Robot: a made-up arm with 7 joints.
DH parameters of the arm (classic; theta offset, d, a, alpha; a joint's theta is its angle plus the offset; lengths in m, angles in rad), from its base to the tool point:
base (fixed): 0 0.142 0 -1.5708
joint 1: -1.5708 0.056 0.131 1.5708
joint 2: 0 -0.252 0.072 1.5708
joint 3: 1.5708 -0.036 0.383 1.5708
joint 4: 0 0.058 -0.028 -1.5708
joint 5: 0 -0.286 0.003 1.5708
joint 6: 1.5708 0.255 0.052 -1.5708
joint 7: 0 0.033 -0.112 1.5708
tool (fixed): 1.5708 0.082 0 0
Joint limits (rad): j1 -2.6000..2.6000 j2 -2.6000..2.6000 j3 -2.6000..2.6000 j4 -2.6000..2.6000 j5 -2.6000..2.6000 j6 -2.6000..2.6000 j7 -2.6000..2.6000
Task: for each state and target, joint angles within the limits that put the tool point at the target. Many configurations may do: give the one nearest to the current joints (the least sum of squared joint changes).
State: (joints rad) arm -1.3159 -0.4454 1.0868 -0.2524 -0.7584 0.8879 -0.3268
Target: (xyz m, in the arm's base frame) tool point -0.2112 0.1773 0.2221
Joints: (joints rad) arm -1.0759 -0.2562 1.7032 -0.7699 -0.8939 0.9896 -0.3843
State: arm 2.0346 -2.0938 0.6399 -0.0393 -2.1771 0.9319 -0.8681
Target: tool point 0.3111 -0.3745 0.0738
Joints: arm 1.8135 -2.6000 0.2575 0.3412 -1.8054 0.9562 -0.8085
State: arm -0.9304 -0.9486 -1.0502 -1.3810 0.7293 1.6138 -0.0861
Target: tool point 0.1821 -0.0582 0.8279
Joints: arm -0.5415 -1.0506 -1.1487 -1.4813 0.5200 1.5898 0.0081
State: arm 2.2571 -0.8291 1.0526 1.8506 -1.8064 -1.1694 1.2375
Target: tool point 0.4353 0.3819 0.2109
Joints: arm 2.4578 -0.7497 0.7937 1.7699 -1.1891 -0.9537 1.8288
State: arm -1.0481 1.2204 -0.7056 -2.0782 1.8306 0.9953 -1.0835
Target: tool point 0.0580 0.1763 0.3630
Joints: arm -1.1211 1.0815 -0.7489 -1.7145 1.7576 1.0508 -1.1257
